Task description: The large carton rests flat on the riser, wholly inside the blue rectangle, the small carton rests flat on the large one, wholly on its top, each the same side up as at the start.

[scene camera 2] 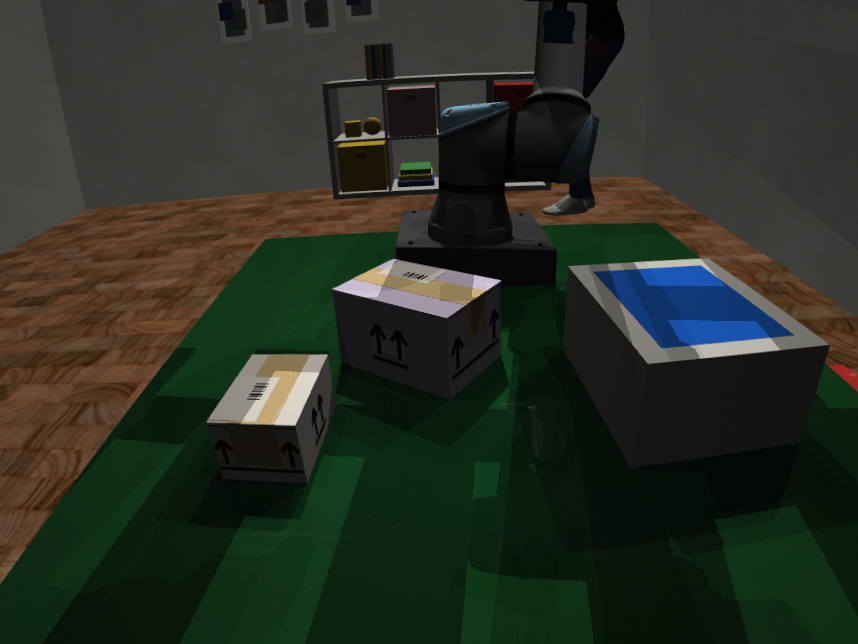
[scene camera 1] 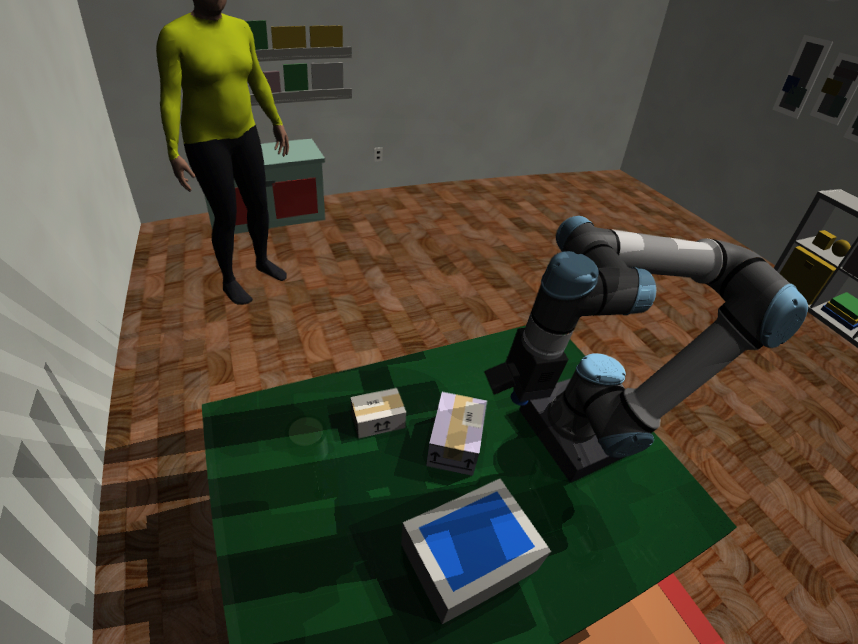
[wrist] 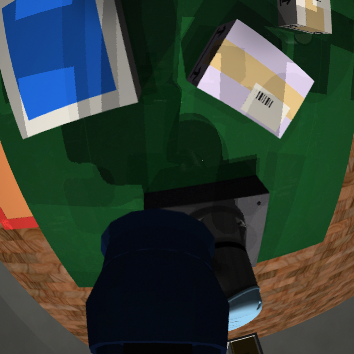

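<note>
The large carton (scene camera 1: 458,424) (scene camera 2: 408,332) (wrist: 250,75), pale lilac with tan tape, stands upright on the green table. The small carton (scene camera 1: 378,413) (scene camera 2: 270,415) (wrist: 312,15), white with tan tape, stands upright beside it, apart; part of it shows in the wrist view. The pale grey riser (scene camera 1: 495,589) (scene camera 2: 713,408) (wrist: 80,113) has the blue rectangle (scene camera 1: 478,540) (scene camera 2: 693,305) (wrist: 55,55) on top, with no carton on it. My suction gripper (scene camera 1: 519,400) (wrist: 159,216) is open, holds nothing and hangs above the table near the arm's base, apart from both cartons.
The arm's base (scene camera 1: 578,460) (scene camera 2: 478,266) stands at the table's edge. A faint see-through cylinder (scene camera 2: 547,440) stands between the cartons and riser in scene camera 2. A person (scene camera 1: 214,83) stands beyond the table. Another person's foot (scene camera 2: 568,204) shows behind the arm.
</note>
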